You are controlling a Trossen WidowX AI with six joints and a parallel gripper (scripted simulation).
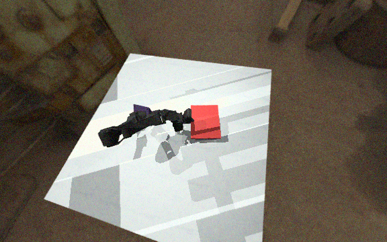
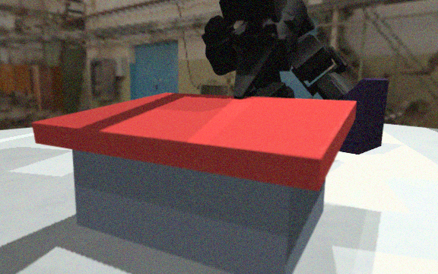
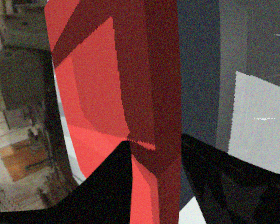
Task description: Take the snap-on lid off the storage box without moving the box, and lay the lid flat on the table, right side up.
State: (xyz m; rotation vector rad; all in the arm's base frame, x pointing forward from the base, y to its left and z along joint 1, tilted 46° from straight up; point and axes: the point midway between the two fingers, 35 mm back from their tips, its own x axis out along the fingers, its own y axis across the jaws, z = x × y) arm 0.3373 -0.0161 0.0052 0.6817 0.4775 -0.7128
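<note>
Now: the lid 8 cm ahead of my gripper tip and 2 cm to the left of it. From my gripper tip the other things lie so: grey-blue storage box (8 cm ahead, 5 cm below, 2 cm to the left).
</note>
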